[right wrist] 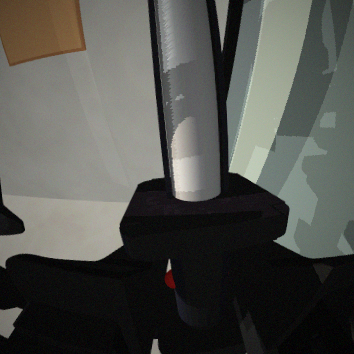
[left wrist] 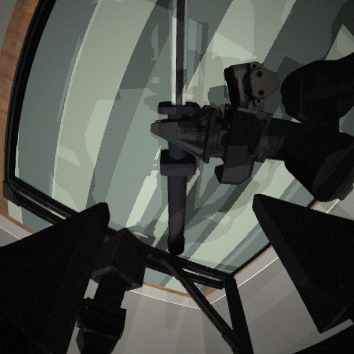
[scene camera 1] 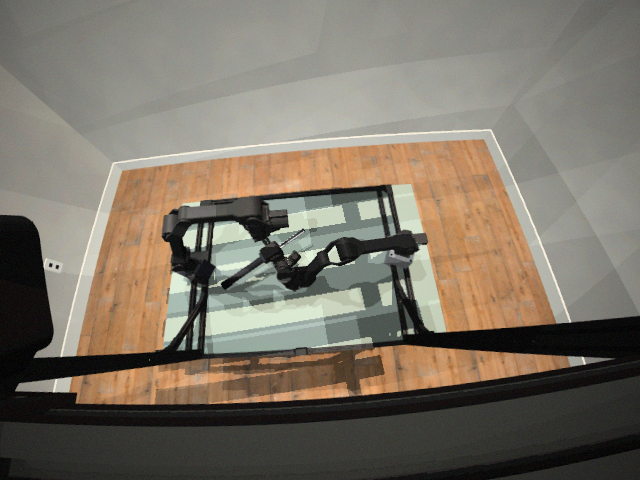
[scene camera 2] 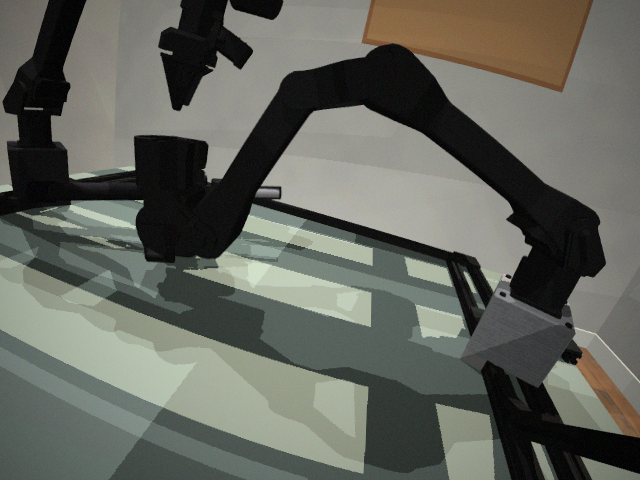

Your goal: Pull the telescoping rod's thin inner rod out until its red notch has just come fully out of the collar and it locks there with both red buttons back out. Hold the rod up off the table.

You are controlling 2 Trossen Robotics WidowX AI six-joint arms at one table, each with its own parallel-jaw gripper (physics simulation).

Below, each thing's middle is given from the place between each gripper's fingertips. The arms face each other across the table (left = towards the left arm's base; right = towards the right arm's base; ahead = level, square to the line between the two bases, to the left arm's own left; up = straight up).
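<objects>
With my left hand as the starting place, the telescoping rod (scene camera 2: 36, 191) is 2 cm behind it and 3 cm to the left of it, and it lies 15 cm below that hand.
For my right hand, the rod is 6 cm behind and 3 cm to the left, and here it is 1 cm below the hand.
</objects>
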